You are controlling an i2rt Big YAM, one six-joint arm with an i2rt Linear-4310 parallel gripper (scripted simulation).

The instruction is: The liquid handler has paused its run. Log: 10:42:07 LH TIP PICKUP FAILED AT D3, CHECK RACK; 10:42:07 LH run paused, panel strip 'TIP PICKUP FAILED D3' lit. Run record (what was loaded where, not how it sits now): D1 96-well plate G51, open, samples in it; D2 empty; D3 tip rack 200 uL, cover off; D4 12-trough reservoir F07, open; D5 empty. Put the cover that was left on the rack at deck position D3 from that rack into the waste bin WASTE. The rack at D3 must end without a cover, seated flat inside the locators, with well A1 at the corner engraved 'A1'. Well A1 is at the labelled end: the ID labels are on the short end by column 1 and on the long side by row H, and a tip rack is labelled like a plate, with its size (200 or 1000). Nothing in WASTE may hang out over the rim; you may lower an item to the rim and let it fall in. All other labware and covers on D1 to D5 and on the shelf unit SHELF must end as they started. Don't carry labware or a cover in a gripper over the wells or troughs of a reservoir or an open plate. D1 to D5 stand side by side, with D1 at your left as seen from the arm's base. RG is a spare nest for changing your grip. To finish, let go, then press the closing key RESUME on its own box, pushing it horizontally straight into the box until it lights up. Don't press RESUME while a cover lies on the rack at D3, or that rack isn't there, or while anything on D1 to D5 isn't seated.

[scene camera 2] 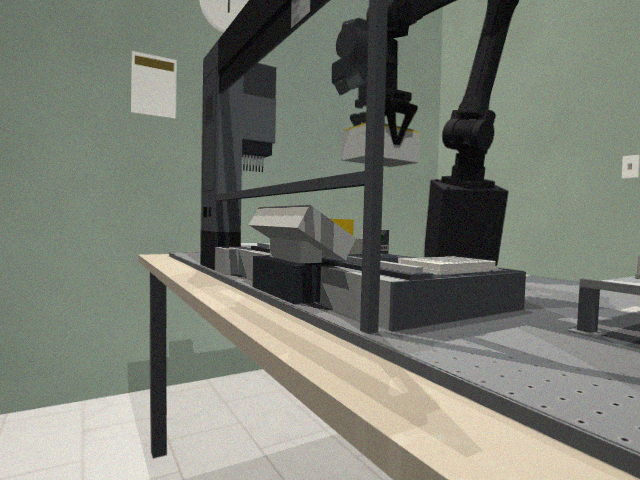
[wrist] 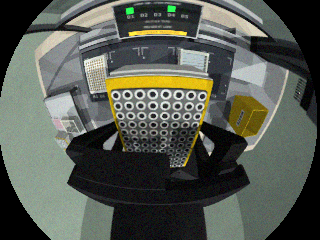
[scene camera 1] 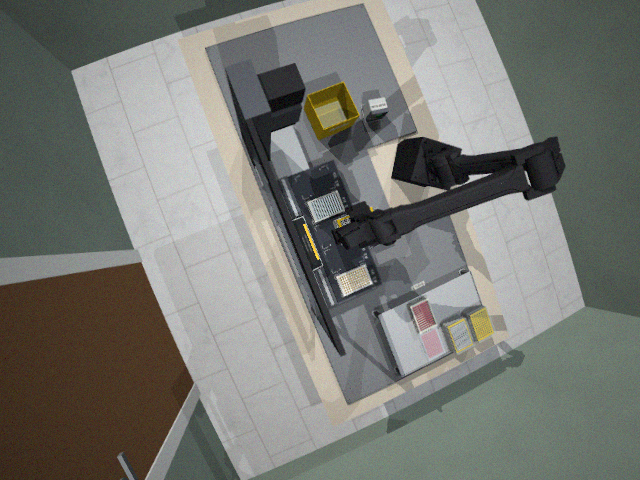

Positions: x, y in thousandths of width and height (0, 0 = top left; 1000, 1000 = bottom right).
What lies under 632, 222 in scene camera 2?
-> My gripper.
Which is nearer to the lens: the cream plate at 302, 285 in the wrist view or the yellow-framed tip rack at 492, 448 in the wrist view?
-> The yellow-framed tip rack.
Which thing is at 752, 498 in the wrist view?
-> A yellow waste bin.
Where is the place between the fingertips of my gripper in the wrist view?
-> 495, 502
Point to a cream plate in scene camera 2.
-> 713, 553
